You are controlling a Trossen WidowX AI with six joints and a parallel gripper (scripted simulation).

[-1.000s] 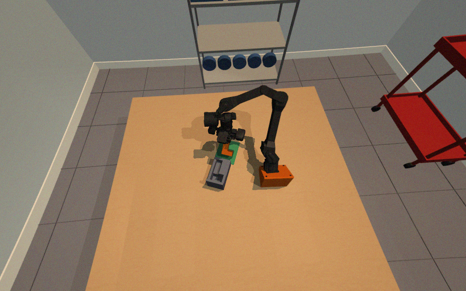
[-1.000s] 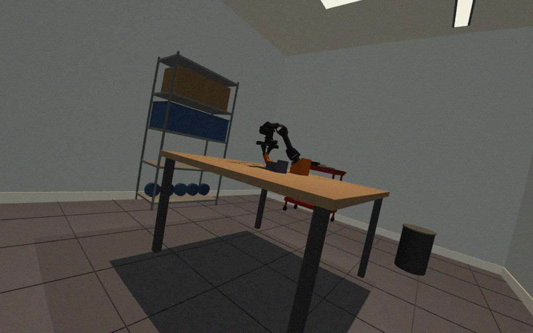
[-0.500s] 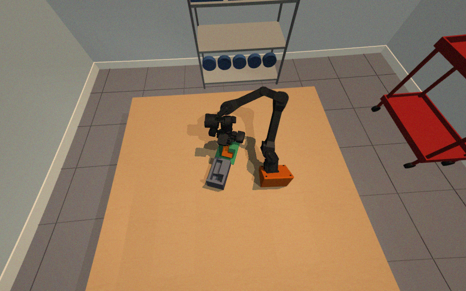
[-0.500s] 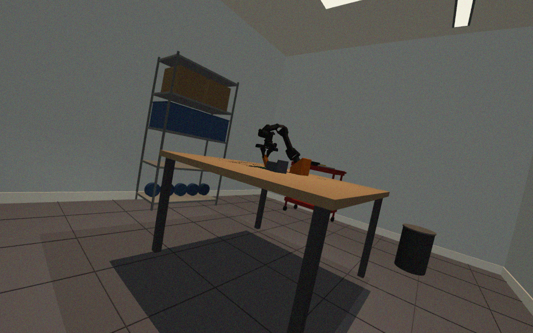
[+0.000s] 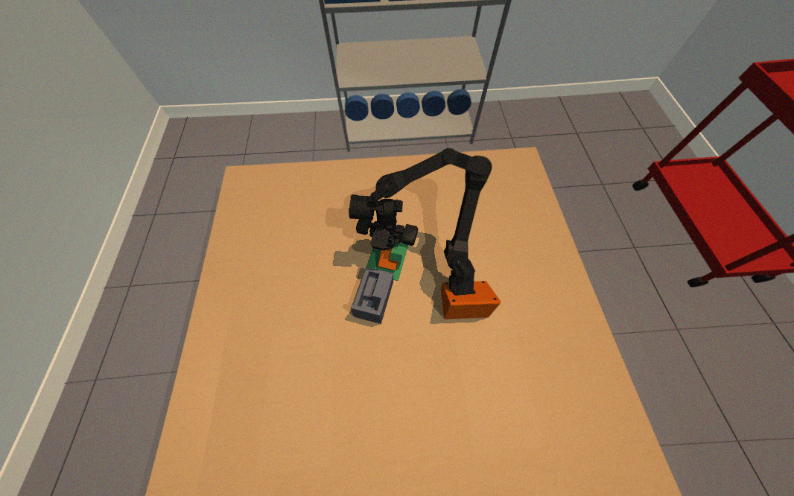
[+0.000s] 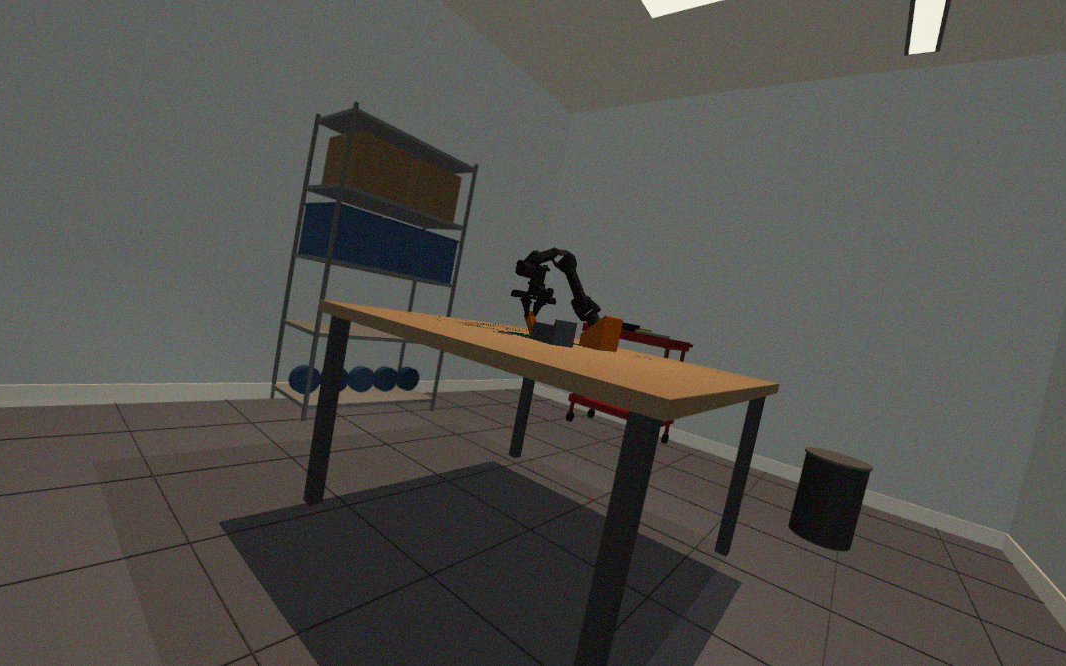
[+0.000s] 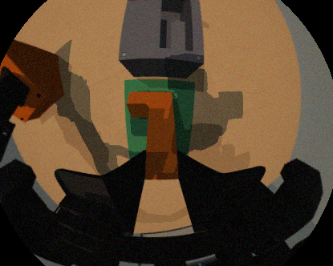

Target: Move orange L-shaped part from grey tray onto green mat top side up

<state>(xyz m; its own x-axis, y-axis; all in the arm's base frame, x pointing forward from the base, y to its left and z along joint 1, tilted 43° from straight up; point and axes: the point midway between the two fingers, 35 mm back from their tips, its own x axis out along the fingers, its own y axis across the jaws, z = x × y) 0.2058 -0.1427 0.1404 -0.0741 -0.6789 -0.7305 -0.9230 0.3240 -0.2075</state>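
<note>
The orange L-shaped part is 40 mm to the left of my gripper tip and 30 mm below it. The rest, counted from my gripper tip: green mat: 90 mm below, 20 mm to the left, 10 mm ahead.
</note>
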